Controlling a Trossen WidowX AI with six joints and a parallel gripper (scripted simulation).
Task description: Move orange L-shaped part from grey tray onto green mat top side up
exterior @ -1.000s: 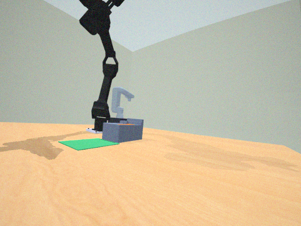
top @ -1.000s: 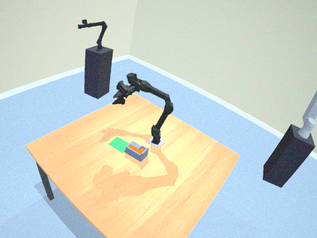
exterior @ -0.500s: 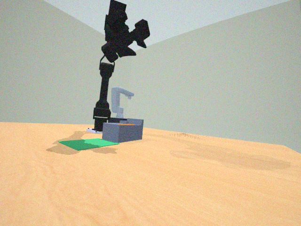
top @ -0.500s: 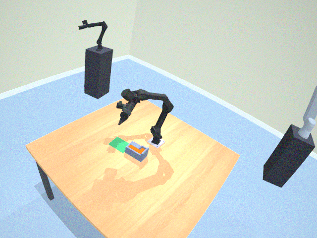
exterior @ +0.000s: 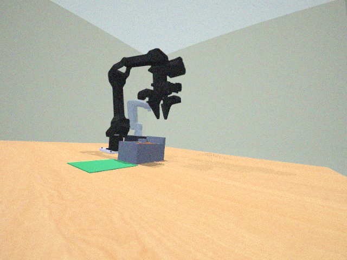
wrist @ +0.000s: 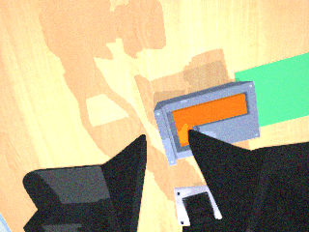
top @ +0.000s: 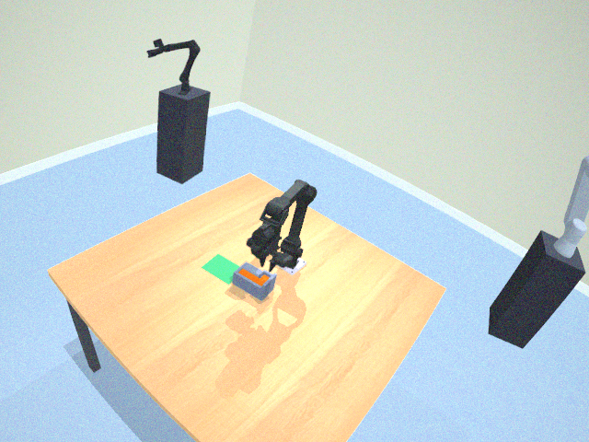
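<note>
Now: gripper tip 40 mm past the orange L-shaped part, 40 mm to the left of it and 110 mm above it. Also, from my gripper tip: green mat 50 mm behind, 210 mm to the right, 170 mm below.
</note>
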